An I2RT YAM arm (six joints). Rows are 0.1 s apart.
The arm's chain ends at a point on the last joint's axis. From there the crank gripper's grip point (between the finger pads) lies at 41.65 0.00 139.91 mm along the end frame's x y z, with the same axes.
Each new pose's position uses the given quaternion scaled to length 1; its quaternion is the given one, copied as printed.
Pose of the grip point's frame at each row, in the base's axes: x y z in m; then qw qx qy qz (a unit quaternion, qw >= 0):
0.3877 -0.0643 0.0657 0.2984 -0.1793 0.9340 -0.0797
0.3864 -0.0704 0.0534 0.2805 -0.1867 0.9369 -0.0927
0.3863 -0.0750 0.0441 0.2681 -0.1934 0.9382 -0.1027
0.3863 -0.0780 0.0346 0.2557 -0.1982 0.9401 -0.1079
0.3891 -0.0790 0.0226 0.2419 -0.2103 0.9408 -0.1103
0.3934 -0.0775 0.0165 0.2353 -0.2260 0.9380 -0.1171
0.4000 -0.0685 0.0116 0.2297 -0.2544 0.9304 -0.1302
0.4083 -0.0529 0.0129 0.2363 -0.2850 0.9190 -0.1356
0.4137 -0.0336 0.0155 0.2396 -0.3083 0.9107 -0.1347
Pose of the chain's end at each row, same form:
0.3373 -0.0425 0.2009 0.2984 -0.1793 0.9340 -0.0797
0.3402 -0.0440 0.1893 0.2805 -0.1867 0.9369 -0.0927
0.3429 -0.0451 0.1802 0.2681 -0.1934 0.9382 -0.1027
0.3460 -0.0460 0.1712 0.2557 -0.1982 0.9401 -0.1079
0.3520 -0.0455 0.1598 0.2419 -0.2103 0.9408 -0.1103
0.3570 -0.0417 0.1533 0.2353 -0.2260 0.9380 -0.1171
0.3628 -0.0287 0.1470 0.2297 -0.2544 0.9304 -0.1302
0.3670 -0.0124 0.1469 0.2363 -0.2850 0.9190 -0.1356
0.3700 0.0061 0.1490 0.2396 -0.3083 0.9107 -0.1347

